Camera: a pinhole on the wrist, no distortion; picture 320 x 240 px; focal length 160.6 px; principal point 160.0 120.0 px. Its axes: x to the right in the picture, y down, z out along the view. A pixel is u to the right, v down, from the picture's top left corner.
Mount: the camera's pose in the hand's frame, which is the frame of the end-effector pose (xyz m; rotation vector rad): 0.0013 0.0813 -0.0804 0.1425 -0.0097 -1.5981
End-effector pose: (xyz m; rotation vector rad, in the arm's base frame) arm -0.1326 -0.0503 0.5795 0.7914 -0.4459 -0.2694
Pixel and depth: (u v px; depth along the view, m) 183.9 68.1 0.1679
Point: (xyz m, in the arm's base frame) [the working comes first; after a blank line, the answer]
In the camera's frame: 0.0250 -0.0543 0.1679

-0.2285 -0.0419 0.6410
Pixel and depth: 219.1 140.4 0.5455
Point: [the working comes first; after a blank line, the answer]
In the camera's frame: 0.2007 0.0693 0.5455

-0.3498 -0.4474 0.7389
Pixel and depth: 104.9 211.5 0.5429
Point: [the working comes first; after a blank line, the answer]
In the camera's frame: -0.1863 0.3093 0.5429

-0.1324 -0.3235 1.1194
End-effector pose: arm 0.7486 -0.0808 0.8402 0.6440 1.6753 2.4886
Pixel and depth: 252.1 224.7 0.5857
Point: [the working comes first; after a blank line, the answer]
In the camera's frame: 0.3359 0.3818 0.5857

0.6015 0.5781 0.8128
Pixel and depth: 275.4 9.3 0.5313
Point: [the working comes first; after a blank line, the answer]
In the camera's frame: 0.3818 -0.3662 0.5313

1.2227 0.2592 0.5354
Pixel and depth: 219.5 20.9 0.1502
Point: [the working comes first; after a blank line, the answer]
In the camera's frame: 0.0556 -0.0927 0.1502

0.8696 -0.0705 0.8405
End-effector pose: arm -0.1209 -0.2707 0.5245 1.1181 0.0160 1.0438
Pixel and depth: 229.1 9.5 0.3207
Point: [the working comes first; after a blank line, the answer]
In the camera's frame: 0.1380 -0.2207 0.3207

-0.1101 -0.5964 0.4506
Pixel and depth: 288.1 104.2 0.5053
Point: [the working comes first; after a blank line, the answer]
In the camera's frame: 0.4030 -0.0497 0.5053

0.2489 -0.6359 0.3947
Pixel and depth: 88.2 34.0 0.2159
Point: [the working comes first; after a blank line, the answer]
In the camera's frame: -0.0965 -0.1156 0.2159

-0.2404 -0.4499 0.6470
